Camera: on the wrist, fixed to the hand. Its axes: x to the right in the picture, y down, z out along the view.
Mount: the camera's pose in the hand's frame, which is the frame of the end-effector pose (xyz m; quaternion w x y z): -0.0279 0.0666 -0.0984 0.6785 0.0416 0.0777 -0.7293
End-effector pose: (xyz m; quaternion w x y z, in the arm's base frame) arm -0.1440 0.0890 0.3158 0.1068 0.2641 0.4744 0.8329
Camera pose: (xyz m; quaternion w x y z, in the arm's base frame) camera -0.1691 -0.0303 0.3224 0.6321 -0.2271 0.5575 0.4880
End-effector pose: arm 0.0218 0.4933 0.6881 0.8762 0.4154 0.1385 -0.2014
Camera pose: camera 0.0210 0.6153 0.6836 0.4196 0.2329 0.4566 -0.7491
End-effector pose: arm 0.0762 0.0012 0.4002 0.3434 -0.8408 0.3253 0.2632
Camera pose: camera 0.0312 -0.0991 0.4533 0.4347 -0.8139 -0.3549 -0.1507
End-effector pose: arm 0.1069 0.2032 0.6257 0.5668 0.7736 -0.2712 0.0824
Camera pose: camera 0.0670 0.2890 0.7028 0.4335 0.7398 0.4276 -0.2861
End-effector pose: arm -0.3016 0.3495 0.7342 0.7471 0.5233 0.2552 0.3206
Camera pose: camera -0.4048 0.4060 0.7668 0.6992 0.1751 0.6262 -0.2973
